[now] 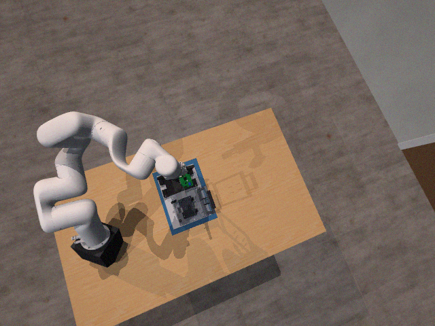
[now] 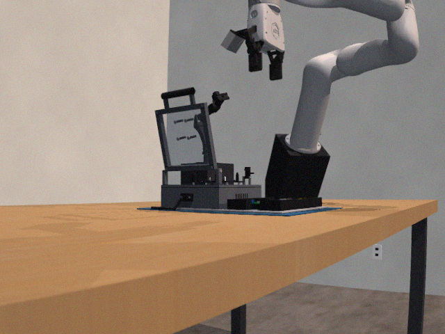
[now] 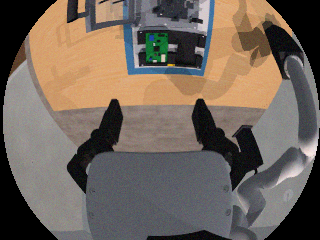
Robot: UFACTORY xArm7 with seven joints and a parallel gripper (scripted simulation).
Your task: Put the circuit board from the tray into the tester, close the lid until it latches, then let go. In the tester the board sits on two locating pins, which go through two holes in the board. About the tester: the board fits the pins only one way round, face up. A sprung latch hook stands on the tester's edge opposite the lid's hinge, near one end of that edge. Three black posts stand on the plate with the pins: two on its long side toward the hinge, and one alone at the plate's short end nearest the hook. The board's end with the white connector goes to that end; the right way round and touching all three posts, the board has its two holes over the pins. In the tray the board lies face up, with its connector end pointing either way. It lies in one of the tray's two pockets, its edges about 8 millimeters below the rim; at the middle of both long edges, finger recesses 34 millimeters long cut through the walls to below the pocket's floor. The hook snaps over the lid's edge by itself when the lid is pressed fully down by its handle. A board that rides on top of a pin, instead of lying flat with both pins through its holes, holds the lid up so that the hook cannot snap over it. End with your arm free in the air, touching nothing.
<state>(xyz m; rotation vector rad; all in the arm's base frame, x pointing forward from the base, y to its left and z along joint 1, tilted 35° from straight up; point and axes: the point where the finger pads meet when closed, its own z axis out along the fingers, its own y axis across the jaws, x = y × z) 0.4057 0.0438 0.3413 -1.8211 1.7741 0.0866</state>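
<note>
The green circuit board is 300 mm below my hand. Also, from my hand: clear lid 100 mm ahead, 160 mm to the right, 130 mm below; then latch hook 90 mm behind, 120 mm to the right, 230 mm below; then tester 10 mm ahead, 130 mm to the right, 200 mm below.
</note>
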